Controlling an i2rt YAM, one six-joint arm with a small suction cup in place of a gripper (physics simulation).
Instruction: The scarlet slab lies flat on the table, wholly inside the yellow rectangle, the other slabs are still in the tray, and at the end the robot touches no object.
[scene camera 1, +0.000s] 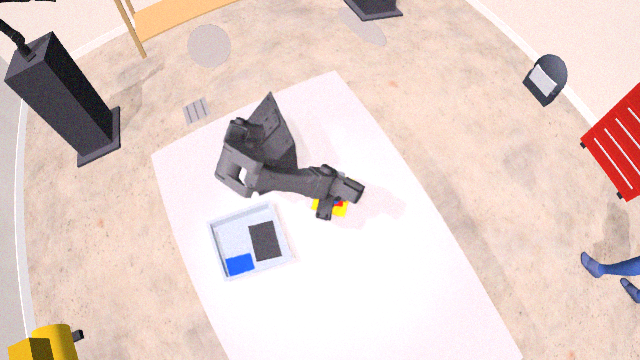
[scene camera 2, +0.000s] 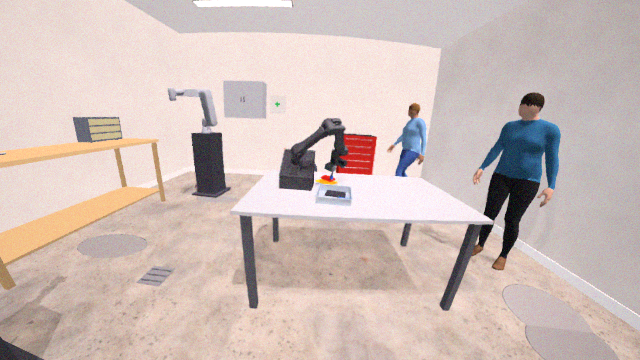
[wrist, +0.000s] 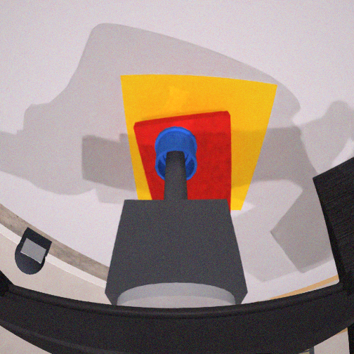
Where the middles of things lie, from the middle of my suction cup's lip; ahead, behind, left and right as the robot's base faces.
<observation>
Now: suction cup 4 cm past the yellow rectangle (wrist: 145, 96), 1 cm to the right of it and 4 cm above it. From my suction cup the other things lie so: grey tray (scene camera 1: 229, 234): 4 cm ahead, 33 cm to the right, 2 cm below; then scarlet slab (wrist: 212, 179): 3 cm behind, 1 cm to the left, 1 cm below; then black slab (scene camera 1: 263, 236): 4 cm ahead, 27 cm to the right, 3 cm below.
</observation>
